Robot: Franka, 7 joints.
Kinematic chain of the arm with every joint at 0, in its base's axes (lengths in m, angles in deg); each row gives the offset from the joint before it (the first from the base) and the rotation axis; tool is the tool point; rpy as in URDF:
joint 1: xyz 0 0 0.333 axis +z
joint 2: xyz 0 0 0 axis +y
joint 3: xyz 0 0 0.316 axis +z
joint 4: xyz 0.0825 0 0 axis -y
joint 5: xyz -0.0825 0 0.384 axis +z
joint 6: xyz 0 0 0 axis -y
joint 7: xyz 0.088 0 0 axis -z
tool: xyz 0 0 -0.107 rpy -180 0 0
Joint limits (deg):
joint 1: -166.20..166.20
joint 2: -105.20..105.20
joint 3: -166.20..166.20
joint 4: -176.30..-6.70
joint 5: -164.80..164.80
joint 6: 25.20..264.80
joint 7: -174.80..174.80
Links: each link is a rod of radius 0.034 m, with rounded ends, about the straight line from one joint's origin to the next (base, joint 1, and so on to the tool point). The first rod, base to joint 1, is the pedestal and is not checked.
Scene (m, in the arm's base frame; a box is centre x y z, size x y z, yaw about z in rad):
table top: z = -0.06
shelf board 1: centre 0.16 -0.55 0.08 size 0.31 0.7 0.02 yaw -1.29
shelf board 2: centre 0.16 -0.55 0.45 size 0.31 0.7 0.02 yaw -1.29
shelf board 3: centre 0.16 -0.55 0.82 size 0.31 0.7 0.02 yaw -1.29
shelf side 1: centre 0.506 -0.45 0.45 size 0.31 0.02 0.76 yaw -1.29
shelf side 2: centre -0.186 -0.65 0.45 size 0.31 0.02 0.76 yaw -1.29
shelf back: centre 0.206 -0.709 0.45 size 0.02 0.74 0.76 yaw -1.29
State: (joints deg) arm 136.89 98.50 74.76 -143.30 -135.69 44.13 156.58
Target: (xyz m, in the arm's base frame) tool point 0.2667 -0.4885 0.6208
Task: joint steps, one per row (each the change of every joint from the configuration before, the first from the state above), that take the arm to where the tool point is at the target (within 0.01 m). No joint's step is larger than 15 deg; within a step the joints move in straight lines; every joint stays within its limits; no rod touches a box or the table.
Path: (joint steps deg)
1: 4.83 -9.22 14.18 -2.13 -3.05 2.33 0.00
2: 4.83 -9.22 14.18 -2.12 -3.06 2.33 0.00
3: 4.82 -9.22 14.17 -2.13 -3.05 2.33 0.00
4: 4.83 -9.22 14.18 -2.13 -3.05 2.33 0.00
5: 4.83 -9.22 14.18 -2.13 -3.06 2.34 0.00
6: 4.83 -9.22 14.18 -2.12 -3.05 2.33 0.00
7: 0.11 -13.02 -6.90 12.04 -0.29 6.70 0.00
8: 0.12 -13.02 -6.90 12.05 -0.28 6.71 0.00
9: 0.11 -13.03 -6.89 12.05 -0.28 6.71 0.00

